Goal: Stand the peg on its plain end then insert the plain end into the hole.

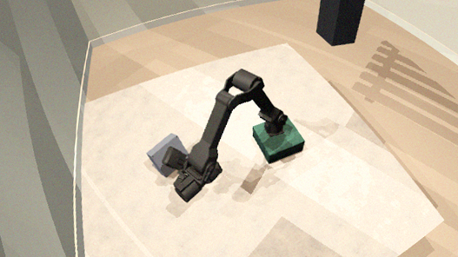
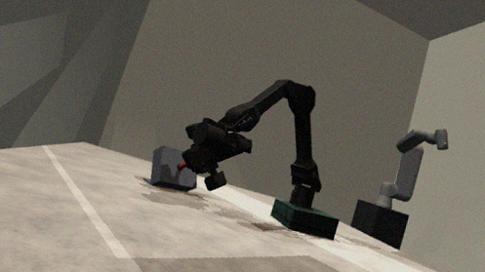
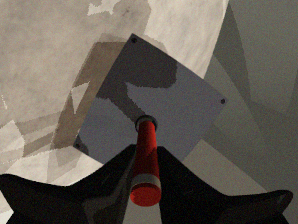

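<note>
Right now the grey sloped panel is 30 mm ahead of my gripper tip, 60 mm to the right of it and 30 mm below it. The rest, counted from my gripper tip: red peg (10 mm behind, 10 mm to the left, 10 mm above).
</note>
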